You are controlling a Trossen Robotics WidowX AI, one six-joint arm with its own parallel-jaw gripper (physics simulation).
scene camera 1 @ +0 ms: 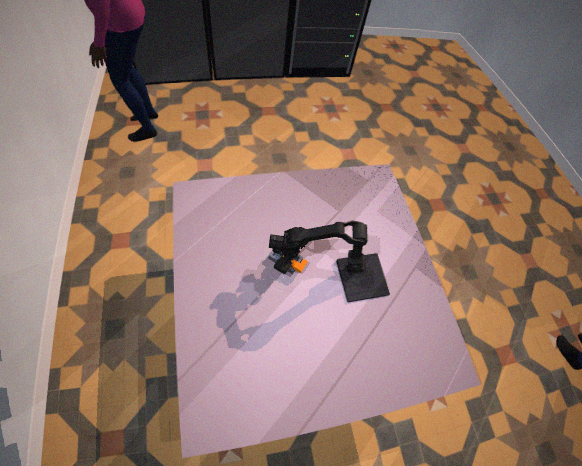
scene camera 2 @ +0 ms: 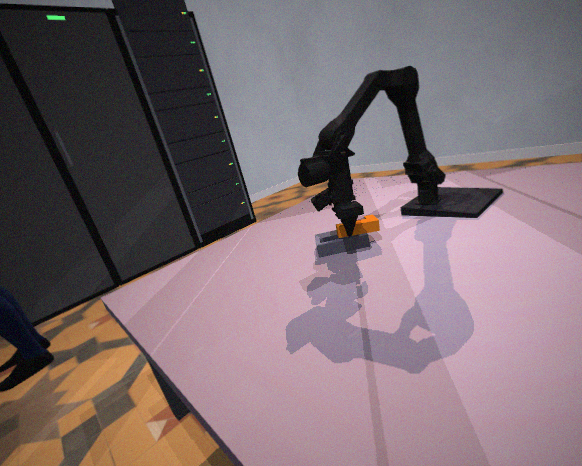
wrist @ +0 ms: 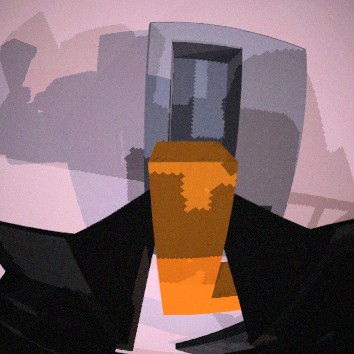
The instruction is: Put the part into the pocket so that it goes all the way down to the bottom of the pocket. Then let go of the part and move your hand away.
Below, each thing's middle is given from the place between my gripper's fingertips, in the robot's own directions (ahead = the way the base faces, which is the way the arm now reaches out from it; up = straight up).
My gripper is now 30 mm to the left of the grey pocket fixture (wrist: 203,82) and 20 mm above it. Also, from my hand: orange block (wrist: 191,183): 30 mm behind, 20 mm to the left, 10 mm above.
